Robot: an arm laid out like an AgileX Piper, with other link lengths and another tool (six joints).
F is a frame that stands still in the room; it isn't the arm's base.
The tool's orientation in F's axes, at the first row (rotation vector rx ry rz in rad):
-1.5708 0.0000 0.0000
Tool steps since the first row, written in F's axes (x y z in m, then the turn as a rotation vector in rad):
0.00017 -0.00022 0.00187 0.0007 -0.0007 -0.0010
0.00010 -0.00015 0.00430 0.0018 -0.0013 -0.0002
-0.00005 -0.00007 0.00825 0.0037 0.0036 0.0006
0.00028 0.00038 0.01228 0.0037 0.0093 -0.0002
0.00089 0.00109 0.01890 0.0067 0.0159 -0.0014
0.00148 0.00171 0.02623 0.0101 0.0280 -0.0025
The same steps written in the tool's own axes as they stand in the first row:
0.00017 -0.00187 -0.00022 0.0007 0.0010 -0.0007
0.00010 -0.00430 -0.00015 0.0018 0.0002 -0.0013
-0.00005 -0.00825 -0.00007 0.0037 -0.0006 0.0036
0.00028 -0.01228 0.00038 0.0037 0.0002 0.0093
0.00089 -0.01890 0.00109 0.0067 0.0014 0.0159
0.00148 -0.02623 0.00171 0.0101 0.0025 0.0280

